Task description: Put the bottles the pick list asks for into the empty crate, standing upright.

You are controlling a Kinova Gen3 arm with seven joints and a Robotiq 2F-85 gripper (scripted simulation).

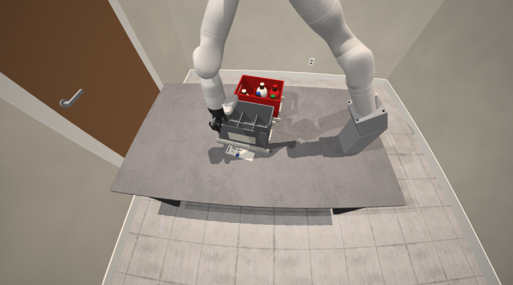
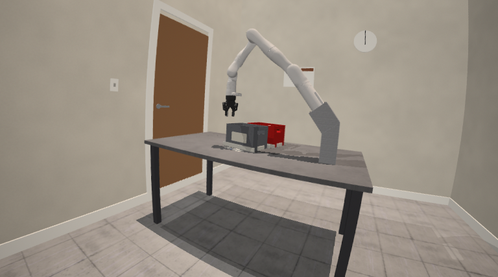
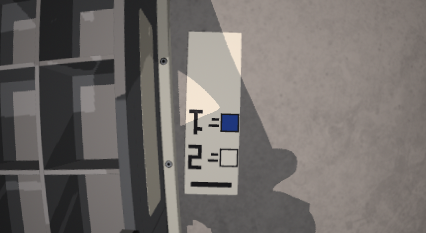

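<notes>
My gripper is now 140 mm past the blue-label bottle, 300 mm to the left of it and 160 mm above it. From my hand the other things lie so: green-label bottle 230 mm behind, 280 mm to the right, 160 mm below; then pick list 60 mm behind, 20 mm to the left, 250 mm below; then grey crate 90 mm behind, 120 mm to the right, 170 mm below.
</notes>
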